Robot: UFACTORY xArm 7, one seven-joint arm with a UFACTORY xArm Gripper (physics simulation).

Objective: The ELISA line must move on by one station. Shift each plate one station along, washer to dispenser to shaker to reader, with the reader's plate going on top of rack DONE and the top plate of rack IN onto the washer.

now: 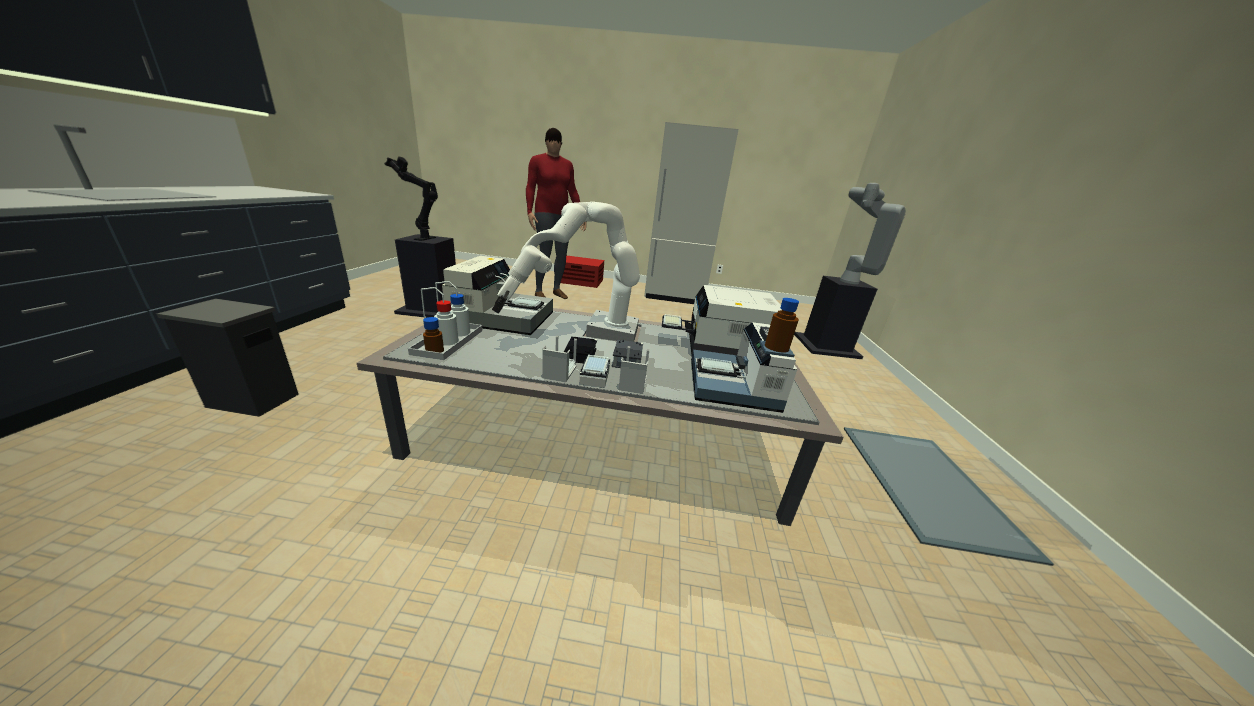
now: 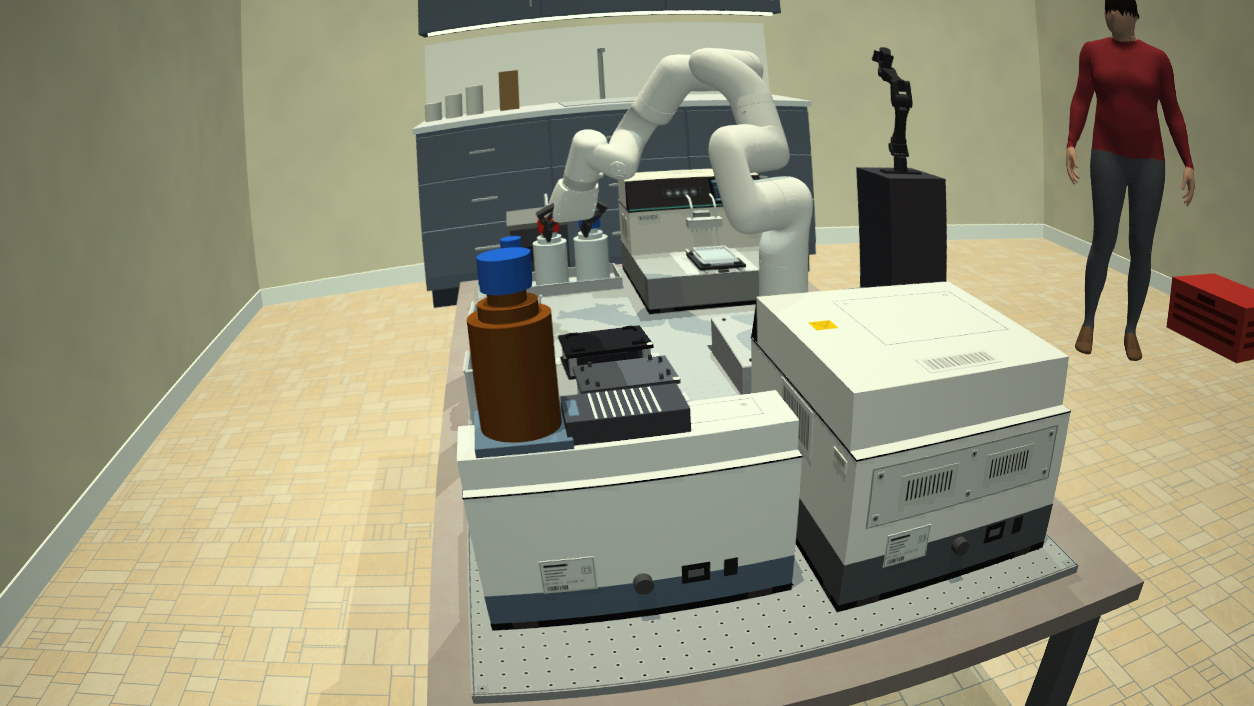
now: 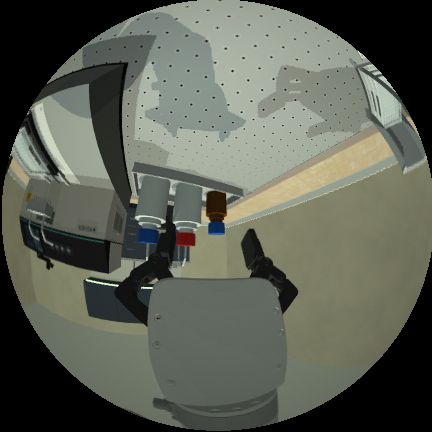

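Where they show: gripper, fingertip midpoint: point(image 1: 496, 308) point(image 2: 565, 236) point(image 3: 210, 233); arm's base at its link origin: point(image 1: 616, 322).
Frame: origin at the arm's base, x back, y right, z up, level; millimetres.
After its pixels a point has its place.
My gripper point(image 1: 499, 304) @(x -328, y 499, z 126 mm) point(image 2: 570, 224) @(x -328, y 499, z 126 mm) point(image 3: 210, 233) @(x -328, y 499, z 126 mm) is open and empty, tilted beside the washer point(image 1: 467, 293) @(x -145, y 707, z 115 mm) point(image 2: 666, 188) @(x -44, y 659, z 190 mm) point(image 3: 70, 205) @(x -42, y 629, z 80 mm), at the bottle-tray end of the table. A pale plate point(image 1: 526, 302) @(x -1, y 470, z 53 mm) point(image 2: 715, 256) @(x 6, y 438, z 55 mm) lies on the washer's front platform. Another plate point(image 1: 718, 364) @(x -423, y -456, z 24 mm) lies on the blue-based machine point(image 1: 737, 392) @(x -593, y -505, z -1 mm) that carries a brown bottle. A plate point(image 1: 673, 320) @(x -54, y -285, z 63 mm) sits on a carrier beside the white boxy machine point(image 1: 741, 300) @(x -99, y -581, z 215 mm) point(image 2: 930, 342) @(x -64, y -658, z 215 mm). A further plate point(image 1: 594, 363) @(x -519, y 46, z 14 mm) stands between two upright panels at the front; its station label is unreadable. Rack labels do not show.
A tray point(image 2: 605, 280) @(x -218, y 636, z -29 mm) point(image 3: 190, 176) @(x -327, y 644, z -45 mm) holds a red-capped bottle point(image 1: 445, 328) @(x -380, y 704, z 29 mm) point(image 2: 550, 260) @(x -346, y 678, z 29 mm) point(image 3: 187, 207) @(x -333, y 678, z 32 mm), a blue-capped white bottle point(image 2: 591, 256) @(x -243, y 671, z 28 mm) point(image 3: 152, 200) @(x -240, y 670, z 29 mm) and a small brown bottle point(image 1: 432, 340) @(x -472, y 713, z 12 mm) point(image 3: 216, 204) @(x -427, y 695, z 2 mm), close to the fingers. A large brown bottle point(image 1: 781, 330) @(x -579, y -604, z 256 mm) point(image 2: 513, 377) @(x -543, y -664, z 245 mm) stands high. Dark nests point(image 2: 605, 342) @(x -319, y 113, z -6 mm) point(image 2: 624, 372) @(x -323, y -80, z 5 mm) occupy the middle.
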